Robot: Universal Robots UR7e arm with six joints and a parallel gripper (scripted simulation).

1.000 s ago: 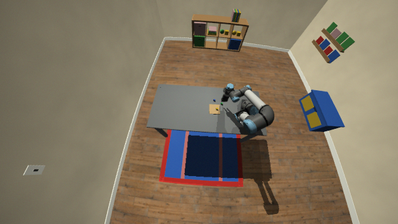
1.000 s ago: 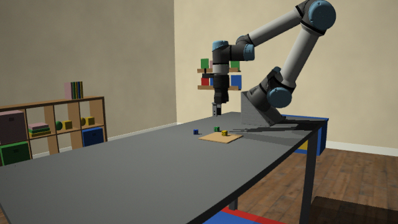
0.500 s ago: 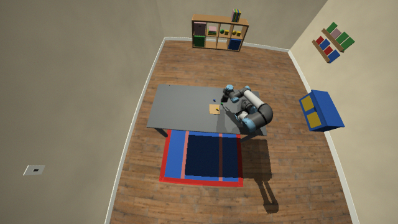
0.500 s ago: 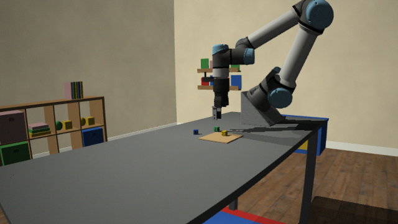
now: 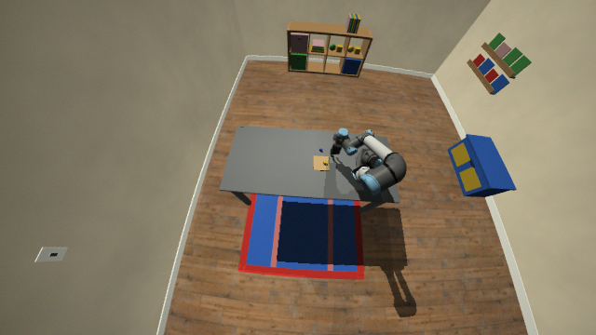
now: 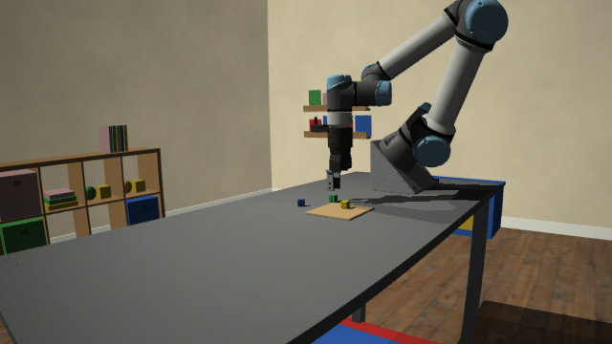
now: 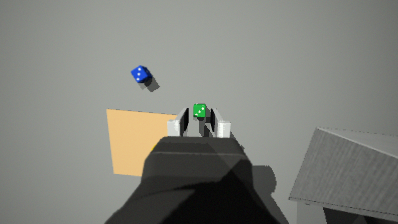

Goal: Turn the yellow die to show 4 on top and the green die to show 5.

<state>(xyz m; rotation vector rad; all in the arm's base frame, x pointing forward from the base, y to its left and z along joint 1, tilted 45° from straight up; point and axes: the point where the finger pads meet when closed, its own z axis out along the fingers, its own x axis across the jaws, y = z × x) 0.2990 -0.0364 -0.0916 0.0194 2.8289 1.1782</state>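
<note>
The green die lies 5 cm below my hand. Also, from my hand: yellow die 7 cm ahead, 8 cm to the left, 4 cm below; then tan mat 10 cm ahead, 8 cm to the left, 5 cm below; then blue die 10 cm ahead, 6 cm to the right, 5 cm below.
</note>
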